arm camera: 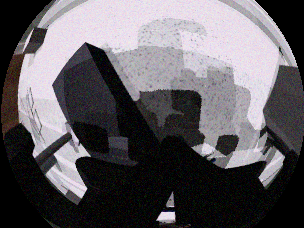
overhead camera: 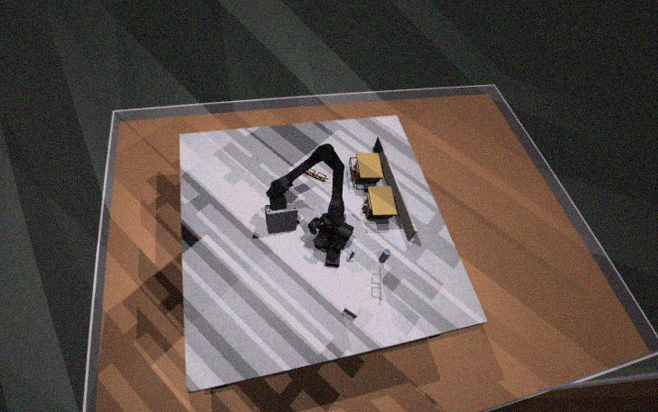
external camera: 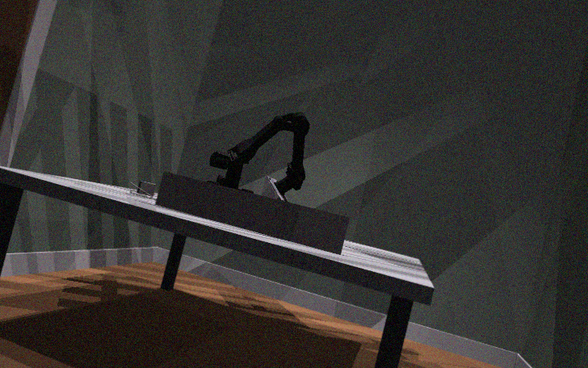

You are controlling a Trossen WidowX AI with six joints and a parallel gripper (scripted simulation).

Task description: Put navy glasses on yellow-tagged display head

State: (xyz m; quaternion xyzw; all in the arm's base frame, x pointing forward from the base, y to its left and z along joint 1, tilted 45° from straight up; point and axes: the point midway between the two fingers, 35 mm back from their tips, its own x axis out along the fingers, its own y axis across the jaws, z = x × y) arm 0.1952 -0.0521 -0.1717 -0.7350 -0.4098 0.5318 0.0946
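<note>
My gripper tip is 30 mm short of the dark block and 50 mm to the left of it. From my gripper tip the other things lie so: long panel 440 mm ahead, 200 mm to the left, 30 mm above; display head 300 mm ahead, 110 mm to the left, 40 mm above.
</note>
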